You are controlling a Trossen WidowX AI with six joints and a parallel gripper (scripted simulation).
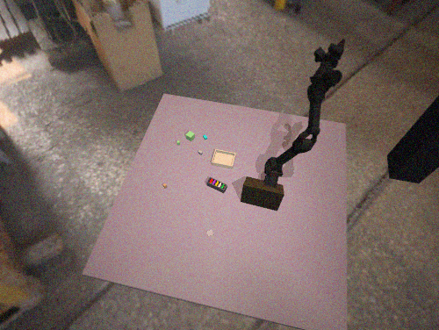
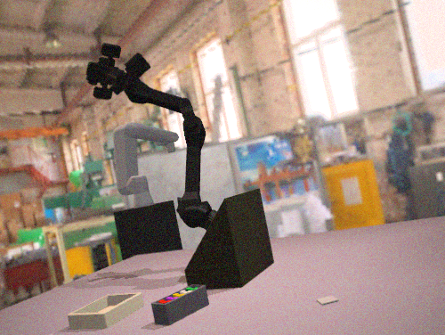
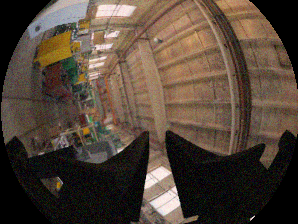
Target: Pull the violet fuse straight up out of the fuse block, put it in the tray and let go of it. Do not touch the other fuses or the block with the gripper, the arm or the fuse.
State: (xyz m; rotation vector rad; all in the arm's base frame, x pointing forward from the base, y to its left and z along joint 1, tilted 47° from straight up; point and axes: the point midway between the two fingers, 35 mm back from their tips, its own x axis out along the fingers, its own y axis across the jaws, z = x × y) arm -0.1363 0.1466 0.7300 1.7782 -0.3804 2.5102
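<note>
Right now the violet fuse is 50 cm ahead of my gripper tip, 47 cm to the left of it and 70 cm below it. Also, from my gripper tip: beige tray 48 cm ahead, 28 cm to the left, 72 cm below; grey bit 64 cm ahead, 26 cm to the left, 71 cm below; teal bit 64 cm ahead, 14 cm to the left, 72 cm below.
</note>
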